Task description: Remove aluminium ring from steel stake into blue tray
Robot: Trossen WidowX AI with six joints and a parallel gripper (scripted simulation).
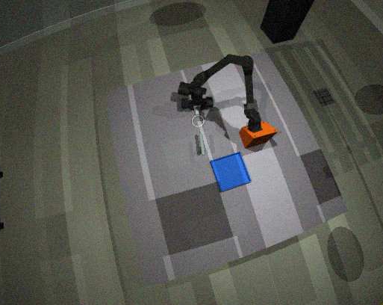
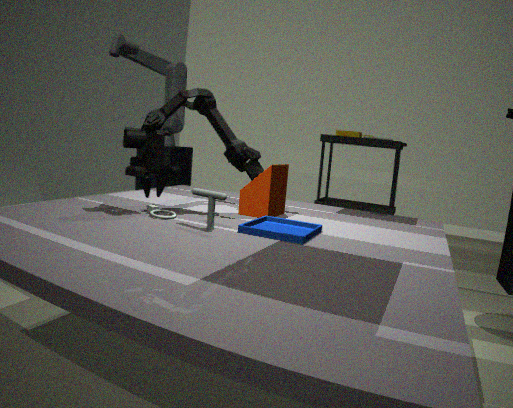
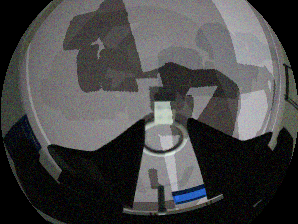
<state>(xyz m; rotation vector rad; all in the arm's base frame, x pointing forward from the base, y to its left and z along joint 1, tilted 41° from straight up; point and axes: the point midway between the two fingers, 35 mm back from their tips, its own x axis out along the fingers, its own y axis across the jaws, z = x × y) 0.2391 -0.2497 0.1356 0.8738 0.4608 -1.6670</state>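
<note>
Right now the aluminium ring is 1 cm ahead of my gripper tip, 5 cm to the left of it and 4 cm below it. Also, from my gripper tip: blue tray (4 cm behind, 43 cm to the left, 4 cm below).
</note>
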